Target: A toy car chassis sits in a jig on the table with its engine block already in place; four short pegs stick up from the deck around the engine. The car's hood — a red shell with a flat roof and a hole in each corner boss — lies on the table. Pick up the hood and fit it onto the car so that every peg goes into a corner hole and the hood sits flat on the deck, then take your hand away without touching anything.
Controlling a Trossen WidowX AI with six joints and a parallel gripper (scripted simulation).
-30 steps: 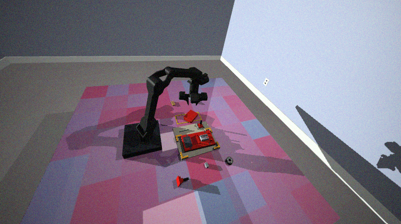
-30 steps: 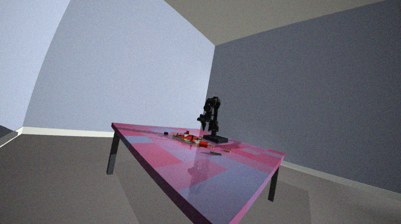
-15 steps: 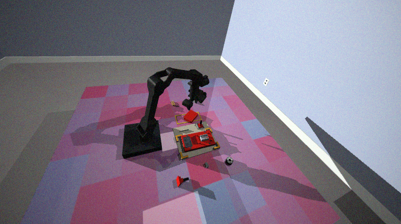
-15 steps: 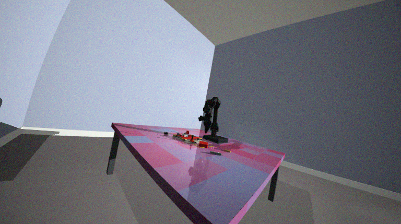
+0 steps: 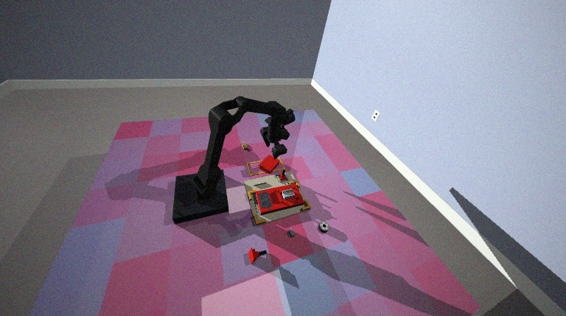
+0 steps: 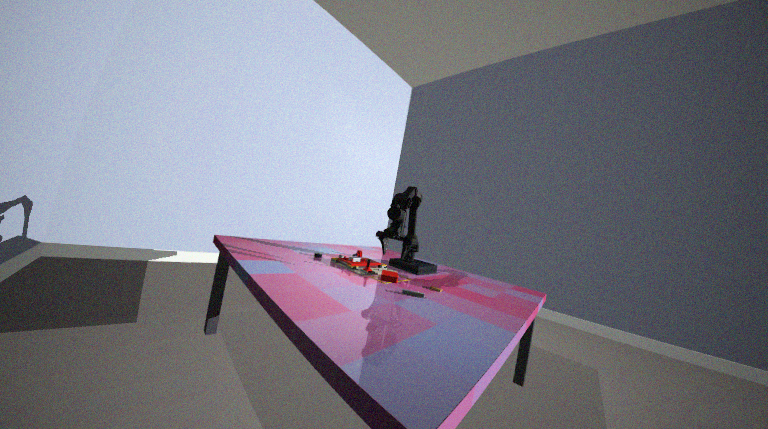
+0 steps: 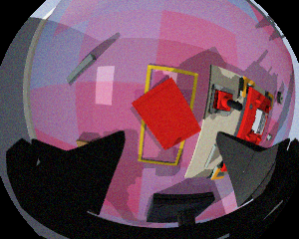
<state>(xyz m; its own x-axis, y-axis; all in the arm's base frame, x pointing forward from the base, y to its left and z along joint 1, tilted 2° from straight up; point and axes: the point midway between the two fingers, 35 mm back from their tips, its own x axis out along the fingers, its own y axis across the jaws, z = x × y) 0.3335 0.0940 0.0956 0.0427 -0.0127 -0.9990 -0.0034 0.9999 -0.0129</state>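
Now: the red hood 8 cm below my gripper tip. Also, from my gripper tip: round grey wheel 7 cm ahead, 40 cm to the right, 9 cm below.
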